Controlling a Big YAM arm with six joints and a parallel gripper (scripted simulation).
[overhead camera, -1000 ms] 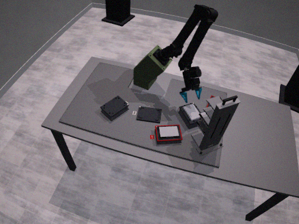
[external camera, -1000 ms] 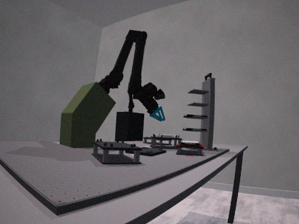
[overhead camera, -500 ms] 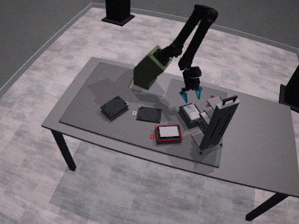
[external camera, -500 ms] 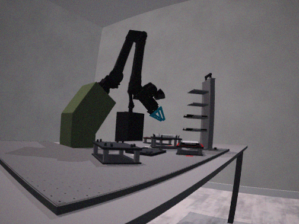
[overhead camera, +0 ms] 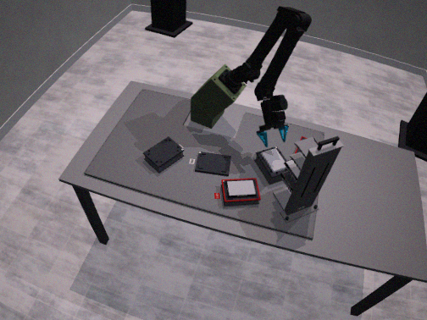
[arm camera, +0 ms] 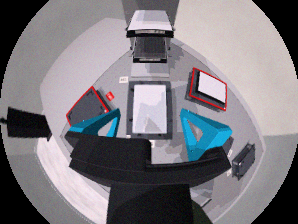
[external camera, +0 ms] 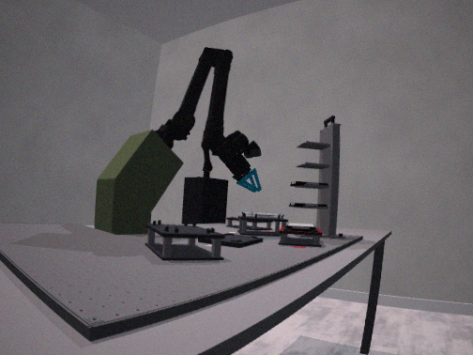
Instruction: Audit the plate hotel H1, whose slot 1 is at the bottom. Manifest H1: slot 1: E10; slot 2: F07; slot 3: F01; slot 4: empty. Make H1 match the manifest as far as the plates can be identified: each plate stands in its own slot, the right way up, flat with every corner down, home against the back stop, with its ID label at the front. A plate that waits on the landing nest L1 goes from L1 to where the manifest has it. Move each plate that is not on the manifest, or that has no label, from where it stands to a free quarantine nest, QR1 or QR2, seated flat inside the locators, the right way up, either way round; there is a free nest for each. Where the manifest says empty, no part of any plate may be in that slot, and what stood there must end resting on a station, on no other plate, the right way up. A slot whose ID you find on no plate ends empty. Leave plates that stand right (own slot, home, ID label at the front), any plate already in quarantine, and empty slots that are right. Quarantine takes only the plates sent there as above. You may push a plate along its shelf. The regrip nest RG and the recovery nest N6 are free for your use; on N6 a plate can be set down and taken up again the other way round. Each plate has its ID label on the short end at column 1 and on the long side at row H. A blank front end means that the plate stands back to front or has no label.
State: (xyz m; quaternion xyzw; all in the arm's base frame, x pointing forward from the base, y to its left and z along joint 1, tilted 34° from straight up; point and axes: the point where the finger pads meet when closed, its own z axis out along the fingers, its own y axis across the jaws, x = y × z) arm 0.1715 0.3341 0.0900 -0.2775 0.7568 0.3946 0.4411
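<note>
Right now the white-topped plate is 90 mm below my hand, 20 mm to the left of it and 20 mm ahead of it. The rest, counted from my hand: plate hotel H1: 220 mm to the left, 180 mm ahead, 50 mm above; then red-framed nest: 160 mm to the left, 160 mm behind, 130 mm below.
</note>
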